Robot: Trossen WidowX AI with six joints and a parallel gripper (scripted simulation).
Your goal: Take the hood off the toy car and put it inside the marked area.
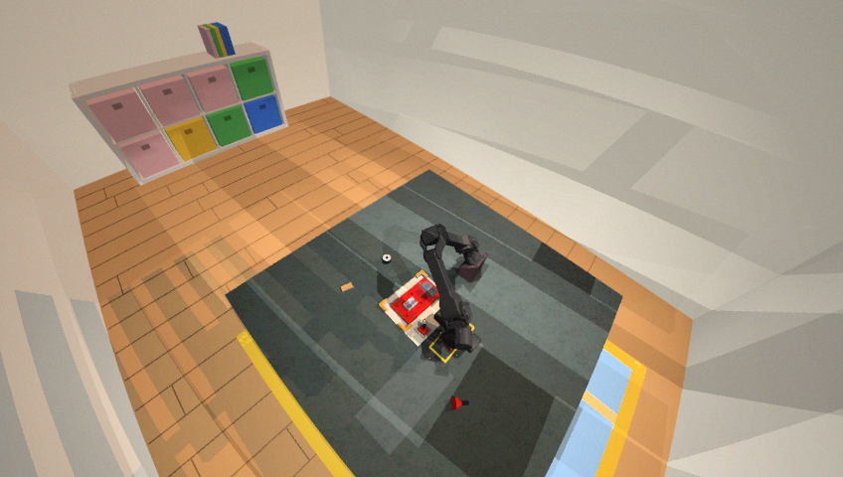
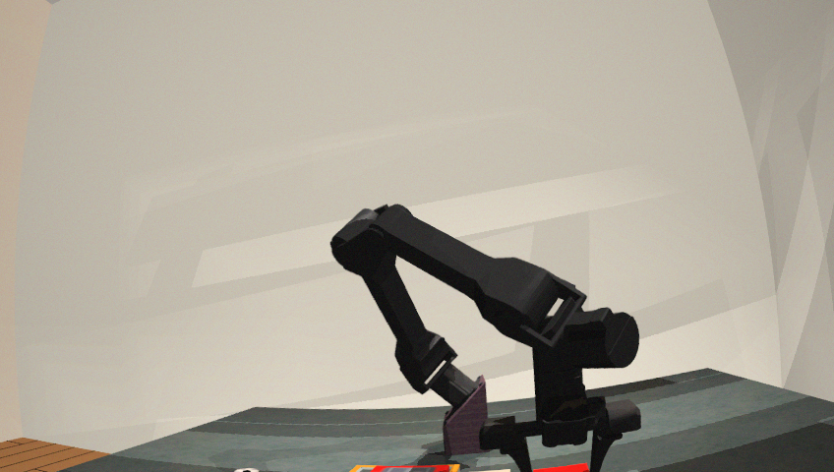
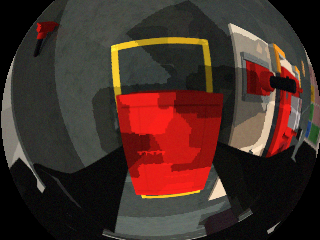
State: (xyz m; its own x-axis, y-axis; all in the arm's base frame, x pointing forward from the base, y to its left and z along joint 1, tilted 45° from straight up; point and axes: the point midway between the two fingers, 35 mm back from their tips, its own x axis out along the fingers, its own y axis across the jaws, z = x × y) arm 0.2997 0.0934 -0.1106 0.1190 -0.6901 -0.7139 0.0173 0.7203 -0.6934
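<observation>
Right now the red hood is 10 mm above my gripper tip.
</observation>
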